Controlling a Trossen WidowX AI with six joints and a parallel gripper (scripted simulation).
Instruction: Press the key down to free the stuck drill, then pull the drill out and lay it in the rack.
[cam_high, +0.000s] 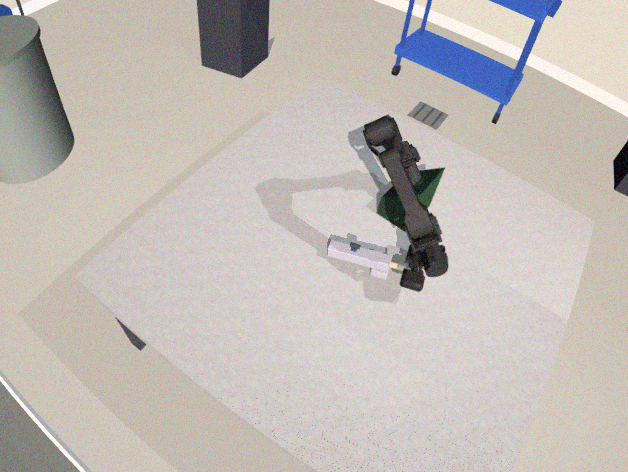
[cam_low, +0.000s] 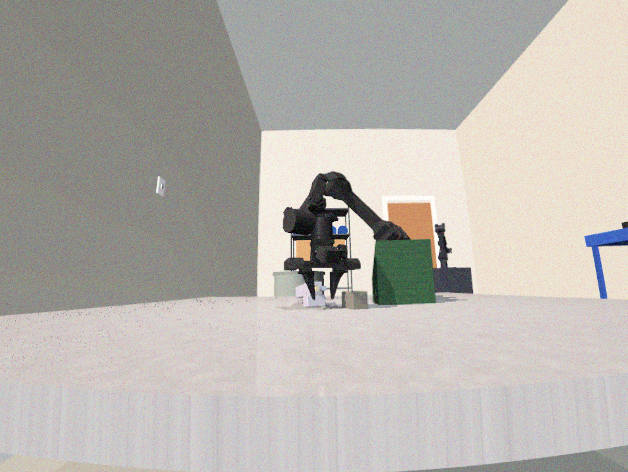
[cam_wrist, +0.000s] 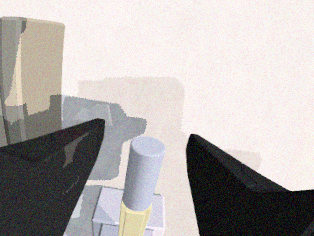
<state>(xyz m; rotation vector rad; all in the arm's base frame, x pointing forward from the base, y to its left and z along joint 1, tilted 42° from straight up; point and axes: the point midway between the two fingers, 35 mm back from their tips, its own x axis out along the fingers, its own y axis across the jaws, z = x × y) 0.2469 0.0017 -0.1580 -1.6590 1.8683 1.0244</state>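
The drill is 50 mm to the right of my gripper tip, 30 mm above it and 10 mm ahead of it. Round my gripper tip: housing 150 mm to the right, 20 mm ahead, 10 mm above; key 180 mm to the right, 30 mm above, 20 mm ahead; rack 80 mm behind.
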